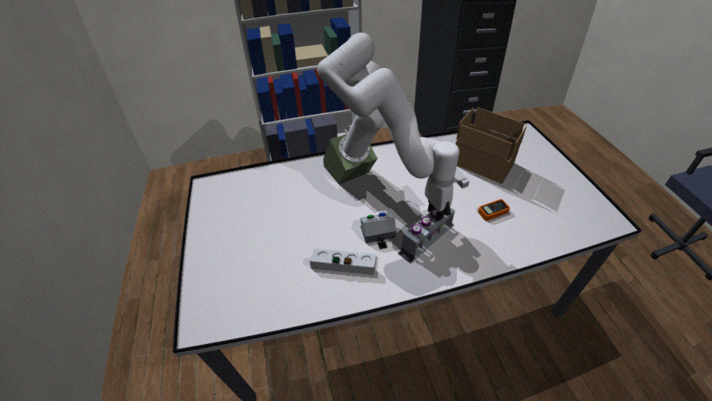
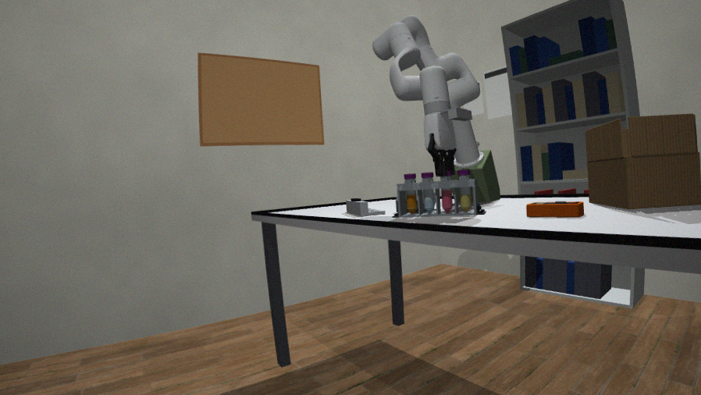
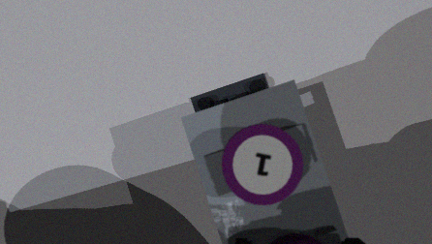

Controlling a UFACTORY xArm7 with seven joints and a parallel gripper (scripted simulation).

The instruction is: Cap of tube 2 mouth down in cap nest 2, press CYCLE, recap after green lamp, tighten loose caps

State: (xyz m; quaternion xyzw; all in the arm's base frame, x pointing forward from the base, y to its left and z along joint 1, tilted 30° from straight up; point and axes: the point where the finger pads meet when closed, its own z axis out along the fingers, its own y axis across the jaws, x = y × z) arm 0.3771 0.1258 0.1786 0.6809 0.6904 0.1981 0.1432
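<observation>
Right now the cap marked 1 is 5 cm to the left of my hand, 2 cm behind it and 1 cm below it. The rest, counted from my hand: blue key (15 cm to the right, 12 cm behind, 6 cm below); then key housing (18 cm to the right, 10 cm behind, 8 cm below); then green key (19 cm to the right, 13 cm behind, 6 cm below).
</observation>
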